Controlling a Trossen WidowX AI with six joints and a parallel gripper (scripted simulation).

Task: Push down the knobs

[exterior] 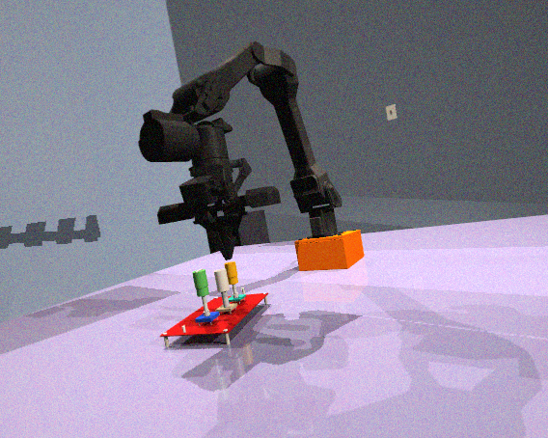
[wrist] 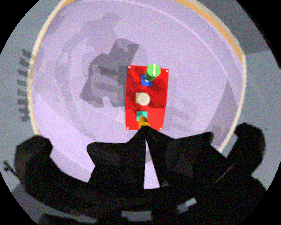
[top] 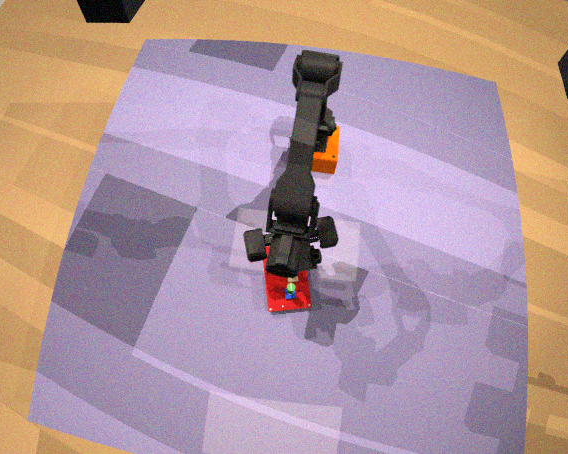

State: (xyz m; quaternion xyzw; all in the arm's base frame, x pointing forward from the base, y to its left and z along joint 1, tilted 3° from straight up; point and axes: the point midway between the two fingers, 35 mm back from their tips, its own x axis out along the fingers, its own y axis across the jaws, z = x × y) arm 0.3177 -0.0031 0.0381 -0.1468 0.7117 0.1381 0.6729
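Now: the yellow knob 20 mm below my gripper tip.
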